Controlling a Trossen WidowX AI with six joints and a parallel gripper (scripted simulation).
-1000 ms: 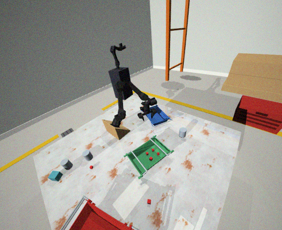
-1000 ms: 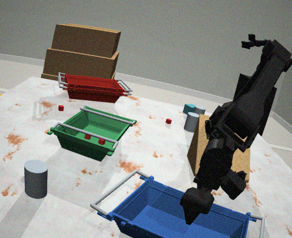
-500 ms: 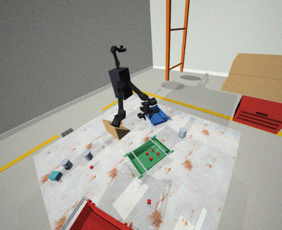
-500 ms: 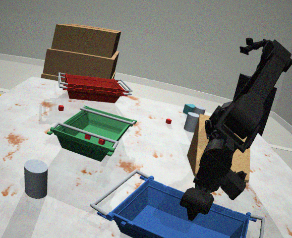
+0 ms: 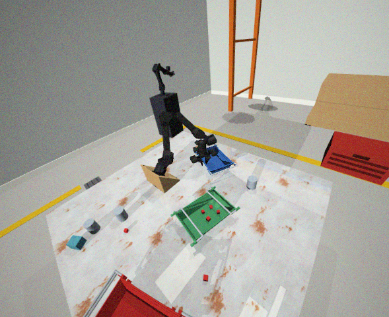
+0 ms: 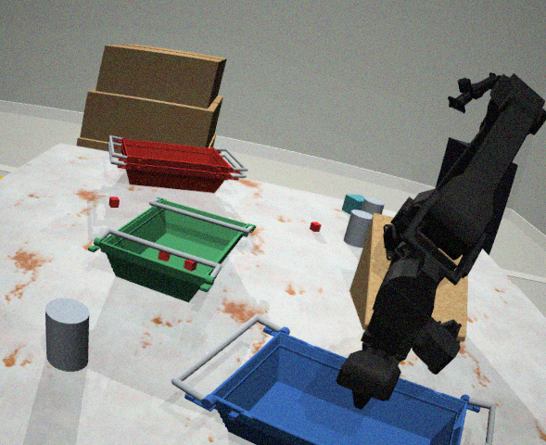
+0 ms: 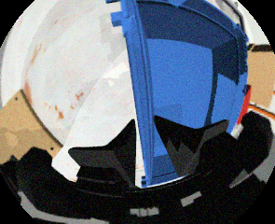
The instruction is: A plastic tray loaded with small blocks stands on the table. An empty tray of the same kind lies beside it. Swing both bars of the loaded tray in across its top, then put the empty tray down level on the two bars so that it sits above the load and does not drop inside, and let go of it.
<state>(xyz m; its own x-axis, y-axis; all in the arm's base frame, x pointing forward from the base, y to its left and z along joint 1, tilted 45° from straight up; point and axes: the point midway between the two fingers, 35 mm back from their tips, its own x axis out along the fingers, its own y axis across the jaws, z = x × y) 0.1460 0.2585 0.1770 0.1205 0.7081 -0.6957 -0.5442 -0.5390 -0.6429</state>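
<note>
My gripper tip is now 6 cm to the right of the blue tray, 4 cm short of it and 3 cm below it. The rest, counted from my gripper tip: teal block: 84 cm to the right, 25 cm behind, 1 cm above.
</note>
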